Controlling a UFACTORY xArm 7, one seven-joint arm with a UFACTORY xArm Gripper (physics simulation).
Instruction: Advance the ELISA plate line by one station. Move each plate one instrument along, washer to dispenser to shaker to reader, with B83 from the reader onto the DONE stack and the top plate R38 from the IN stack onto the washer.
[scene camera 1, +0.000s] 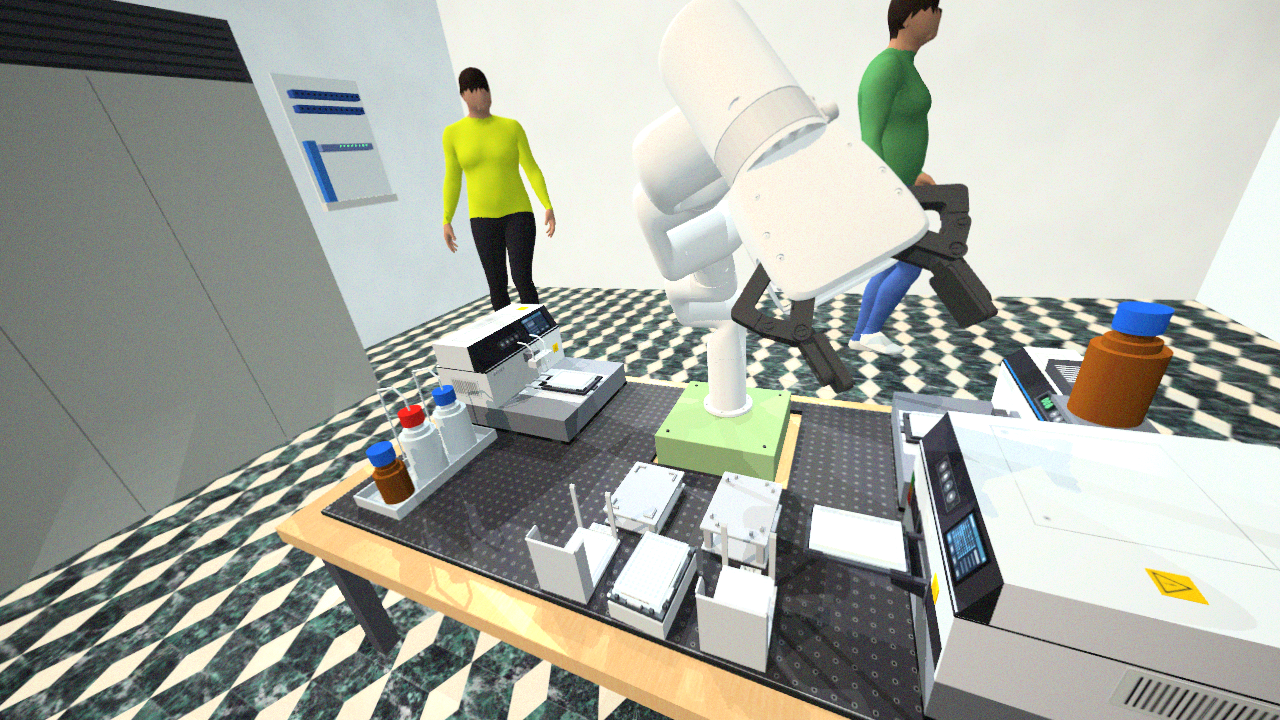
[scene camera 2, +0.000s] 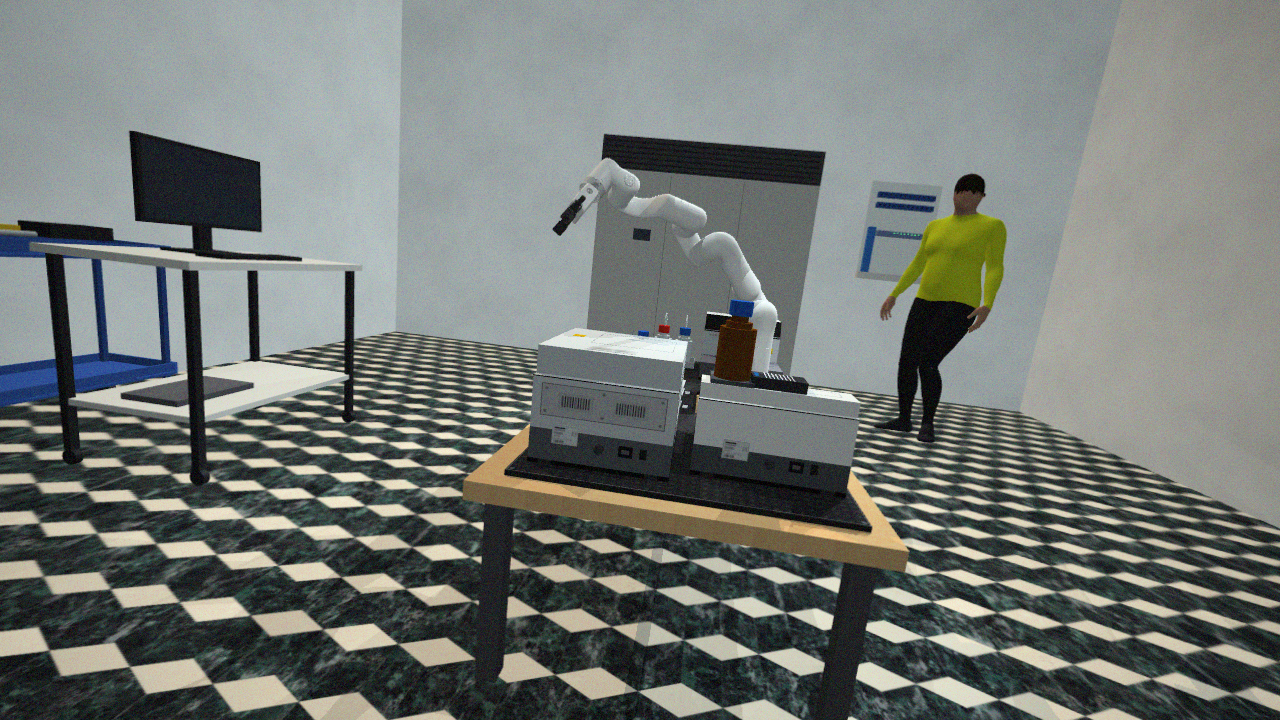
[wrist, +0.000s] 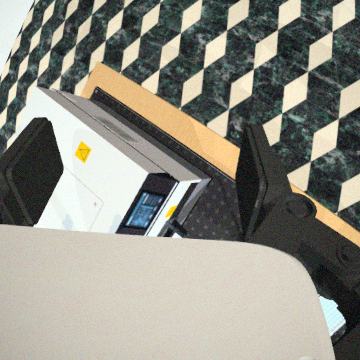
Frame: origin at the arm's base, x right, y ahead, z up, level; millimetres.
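Where they show: gripper, between the fingertips: (scene camera 1: 911, 356) (scene camera 2: 560, 226) (wrist: 145, 146); arm's base, origin of its link: (scene camera 1: 727, 404).
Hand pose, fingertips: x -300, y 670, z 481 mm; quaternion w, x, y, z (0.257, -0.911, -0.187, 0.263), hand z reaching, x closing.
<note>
Things, the pixels of their top centre, and the offset from my fingertips. "spot": a spot on its surface instead.
- large white instrument, centre of its top: (scene camera 1: 1150, 505) (wrist: 50, 194) (scene camera 2: 622, 342) dx -290, dy -270, dz -285 mm
- lidded white plate, centre of its top: (scene camera 1: 651, 565) (wrist: 336, 304) dx +297, dy -151, dz -486 mm
- bottle tray, a spot on its surface: (scene camera 1: 384, 512) spot: dx +965, dy -117, dz -546 mm
- large amber bottle, a spot on its surface: (scene camera 1: 1120, 376) spot: dx -336, dy -510, dz -239 mm
My gripper (scene camera 1: 908, 344) (scene camera 2: 562, 226) (wrist: 145, 146) is open and empty, high above the bench and tilted down toward the large white instrument (scene camera 1: 1109, 501) (scene camera 2: 608, 394) (wrist: 75, 180). A white plate (scene camera 1: 857, 537) lies on the tray sticking out of that instrument. Another plate (scene camera 1: 571, 382) sits on the grey deck of the back left instrument (scene camera 1: 501, 358), which has thin tubes. A lidded white plate (scene camera 1: 653, 573) rests on a low block at the front middle. Two white stack holders (scene camera 1: 562, 565) (scene camera 1: 735, 617) stand beside it. I cannot read the labels R38 or B83.
A bottle tray (scene camera 1: 384, 512) at the left holds three capped bottles. Two low white stands (scene camera 1: 644, 495) (scene camera 1: 742, 505) are in front of the green robot base (scene camera 1: 725, 429). A large amber bottle (scene camera 1: 1120, 376) (scene camera 2: 735, 349) stands at the back right. Two people are beyond the bench.
</note>
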